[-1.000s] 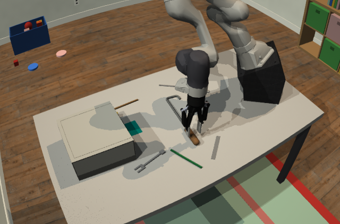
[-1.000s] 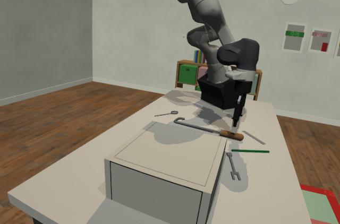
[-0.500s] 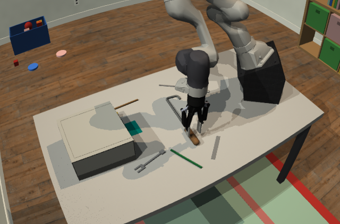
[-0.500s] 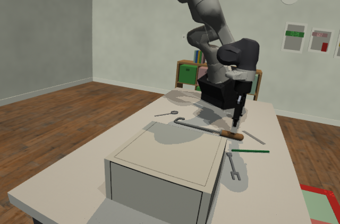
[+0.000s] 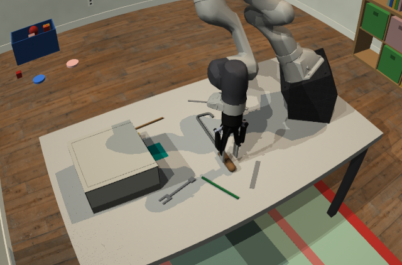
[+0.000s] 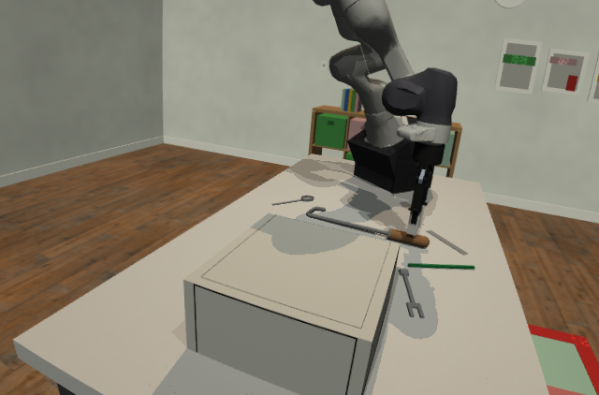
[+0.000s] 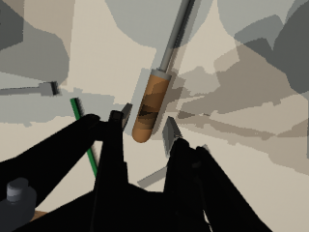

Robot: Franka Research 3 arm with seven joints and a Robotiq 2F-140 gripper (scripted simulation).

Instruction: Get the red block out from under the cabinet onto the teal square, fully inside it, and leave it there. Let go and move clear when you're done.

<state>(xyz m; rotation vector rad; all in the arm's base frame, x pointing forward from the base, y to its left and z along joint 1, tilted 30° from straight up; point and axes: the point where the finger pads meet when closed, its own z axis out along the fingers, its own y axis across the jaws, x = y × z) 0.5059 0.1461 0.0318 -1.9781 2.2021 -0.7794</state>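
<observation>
My hand is 6 cm past the grey strip, 10 cm to the right of it and 8 cm above it. Round my hand: tool with grey shaft 6 cm behind, 14 cm to the right, 6 cm below; then grey forked tool 23 cm ahead, 7 cm below; then green stick 10 cm ahead, 8 cm to the left, 7 cm below.
</observation>
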